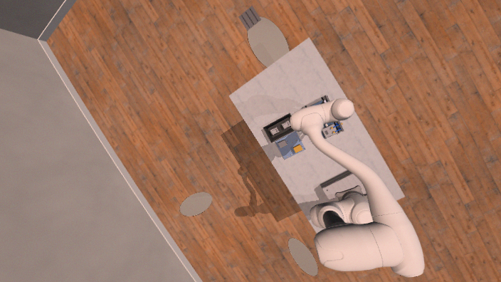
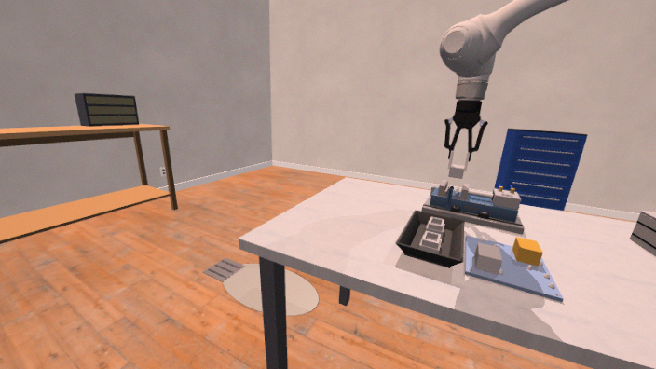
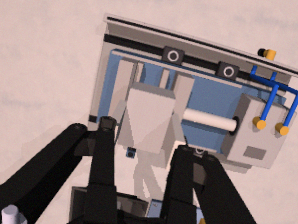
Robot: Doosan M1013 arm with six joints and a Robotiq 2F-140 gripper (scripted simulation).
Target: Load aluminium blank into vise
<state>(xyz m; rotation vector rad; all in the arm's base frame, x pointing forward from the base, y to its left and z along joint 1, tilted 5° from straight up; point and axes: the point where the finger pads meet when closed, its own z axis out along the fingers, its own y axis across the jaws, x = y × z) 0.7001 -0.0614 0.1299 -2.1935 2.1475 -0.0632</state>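
Right now my hand is 9 cm above the dark work stop rod and 5 cm to the right of it. Round my hand: moving jaw (10 cm below, 4 cm behind, 1 cm to the left); then fixed jaw (10 cm below, 3 cm ahead, 1 cm to the left); then piston rod (10 cm below, 9 cm behind).
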